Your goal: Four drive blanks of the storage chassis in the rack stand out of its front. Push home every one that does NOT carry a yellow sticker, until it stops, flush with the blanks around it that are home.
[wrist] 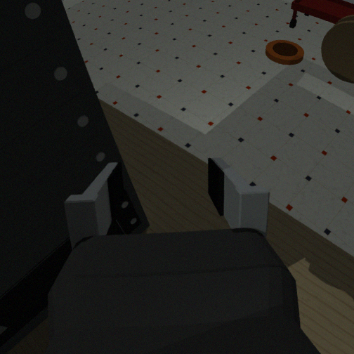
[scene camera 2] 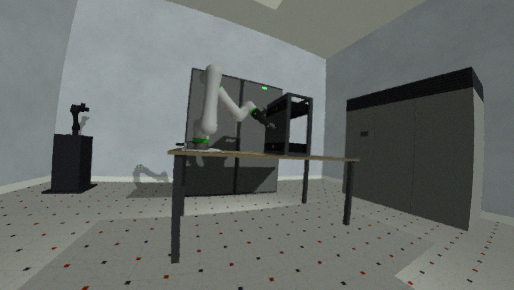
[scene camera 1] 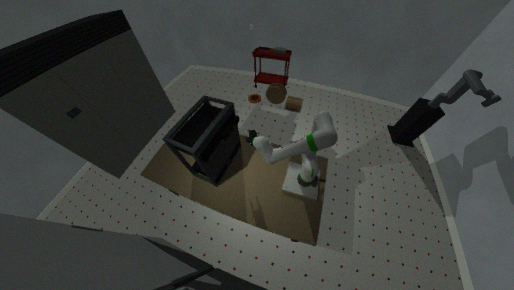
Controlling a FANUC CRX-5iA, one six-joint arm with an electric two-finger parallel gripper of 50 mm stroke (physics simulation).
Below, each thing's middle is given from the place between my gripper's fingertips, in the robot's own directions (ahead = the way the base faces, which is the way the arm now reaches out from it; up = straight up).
The rack (scene camera 1: 211, 135) lies 240 mm ahead of my hand, 210 mm to the left of it and 50 mm above it.
